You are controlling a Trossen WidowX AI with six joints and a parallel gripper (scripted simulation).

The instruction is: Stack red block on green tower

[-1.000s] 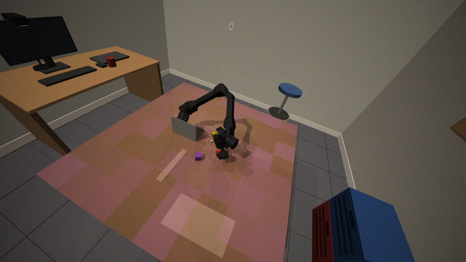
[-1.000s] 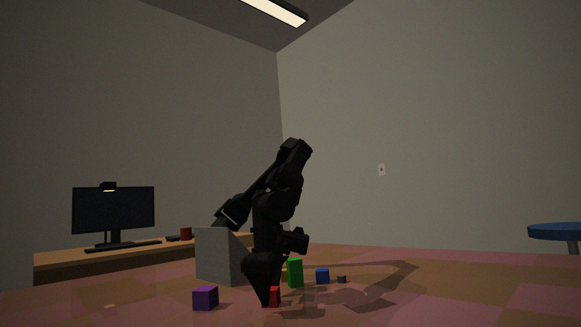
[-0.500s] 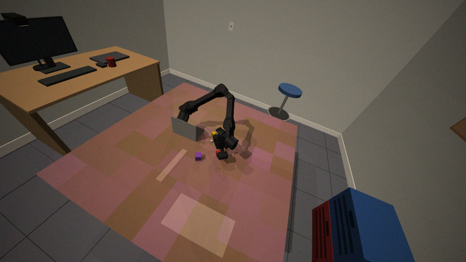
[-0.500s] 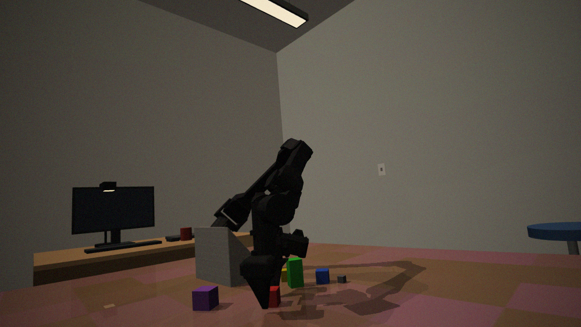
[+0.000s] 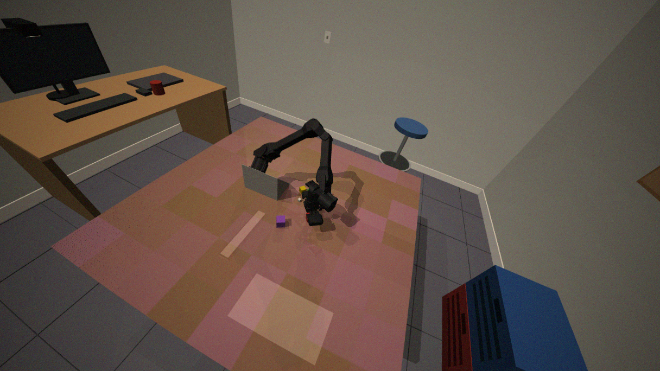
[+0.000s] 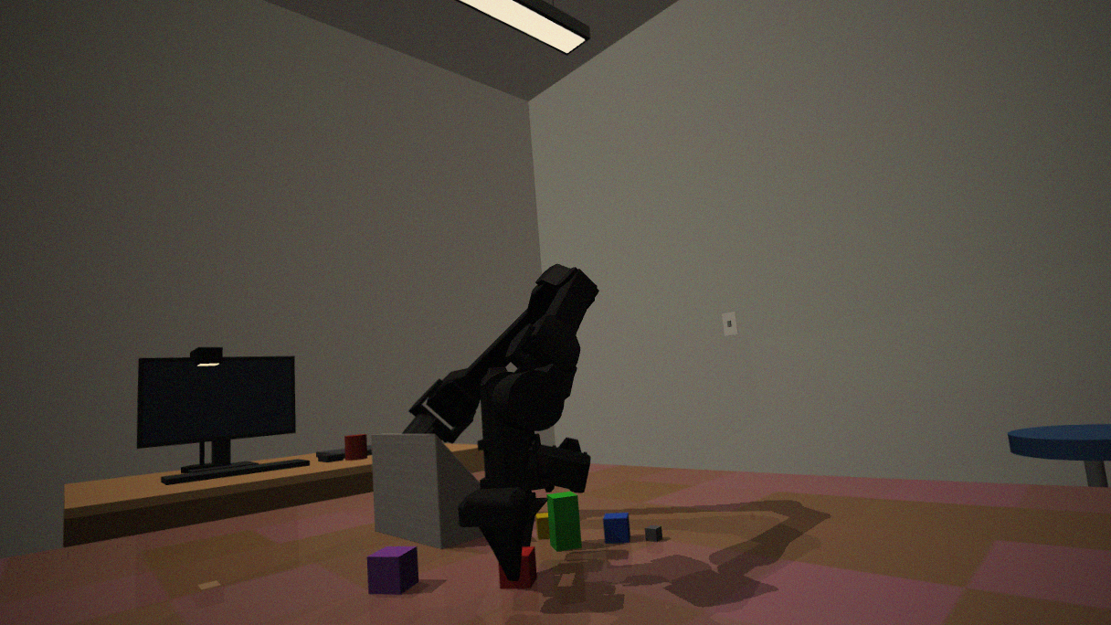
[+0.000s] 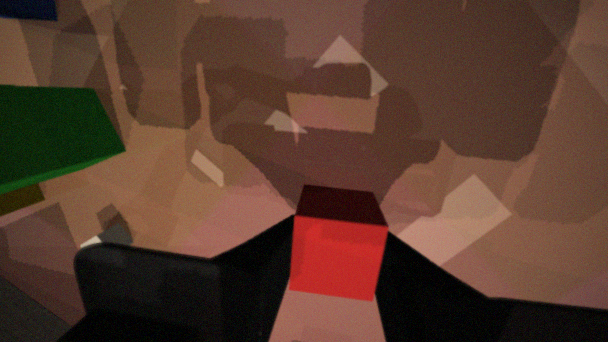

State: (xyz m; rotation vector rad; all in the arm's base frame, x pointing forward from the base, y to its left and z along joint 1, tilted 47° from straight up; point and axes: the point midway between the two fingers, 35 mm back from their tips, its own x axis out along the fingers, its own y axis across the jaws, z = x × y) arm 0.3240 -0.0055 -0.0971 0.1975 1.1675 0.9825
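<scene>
Now: gripper tip 10 cm past the yellow cube, 15 cm to the right of it and 1 cm below it. Round my gripper tip: purple cube (11 cm behind, 8 cm to the right, 1 cm above); then blue cube (18 cm to the left, 1 cm above); then small grey cube (4 cm ahead, 20 cm to the left).
</scene>
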